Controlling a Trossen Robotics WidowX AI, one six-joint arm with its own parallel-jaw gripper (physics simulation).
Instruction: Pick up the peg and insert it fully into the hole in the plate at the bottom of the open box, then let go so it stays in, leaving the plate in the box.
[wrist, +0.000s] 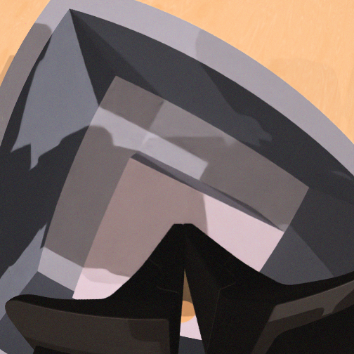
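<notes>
The pink plate (160, 200) lies flat on the floor of the open grey box (225, 50). My gripper (181, 232) is shut and empty, its black fingertips touching each other over the plate. A small orange and brown part of the peg (187, 312) shows through the narrow gap between the fingers, behind the tips. The rest of the peg is hidden by the fingers, and so is the hole. How deep the peg sits cannot be seen.
Dark box walls rise around the plate, with the top left inner corner in view. A grey-brown band of box floor (255, 175) borders the plate. The wooden table top (300, 30) shows beyond the rim. The black fingers cover the lower part of the view.
</notes>
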